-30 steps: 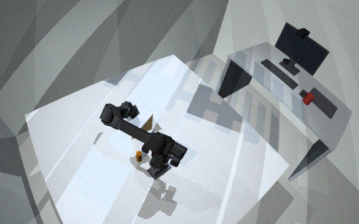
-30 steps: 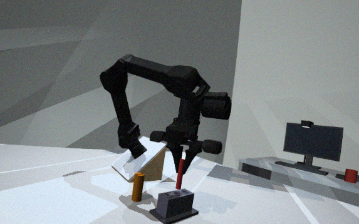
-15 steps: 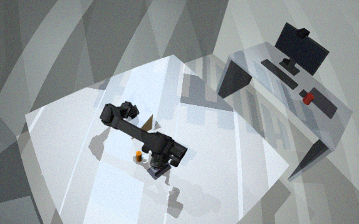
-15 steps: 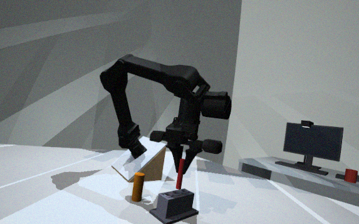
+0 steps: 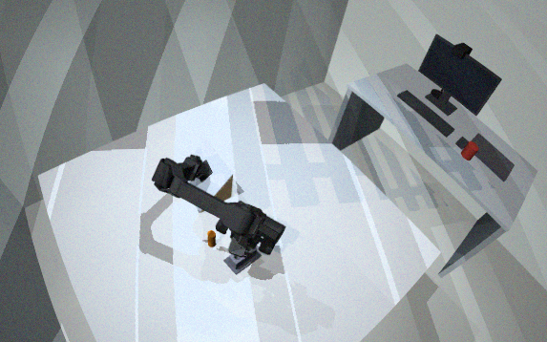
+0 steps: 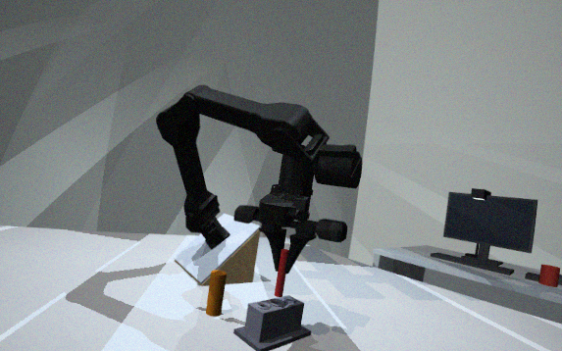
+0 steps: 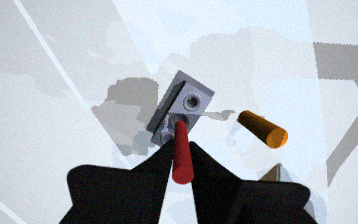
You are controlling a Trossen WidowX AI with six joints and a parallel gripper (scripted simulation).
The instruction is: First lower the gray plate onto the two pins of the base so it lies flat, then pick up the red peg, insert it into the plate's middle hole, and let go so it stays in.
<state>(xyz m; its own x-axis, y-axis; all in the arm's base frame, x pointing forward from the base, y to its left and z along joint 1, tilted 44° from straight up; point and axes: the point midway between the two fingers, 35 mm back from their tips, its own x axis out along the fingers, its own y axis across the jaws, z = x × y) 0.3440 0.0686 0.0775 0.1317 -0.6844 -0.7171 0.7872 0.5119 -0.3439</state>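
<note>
The gray plate is 70 mm below my gripper tip. Round my gripper tip: orange cylinder (100 mm behind, 80 mm to the right, 70 mm below); then red peg (right at my gripper tip).
</note>
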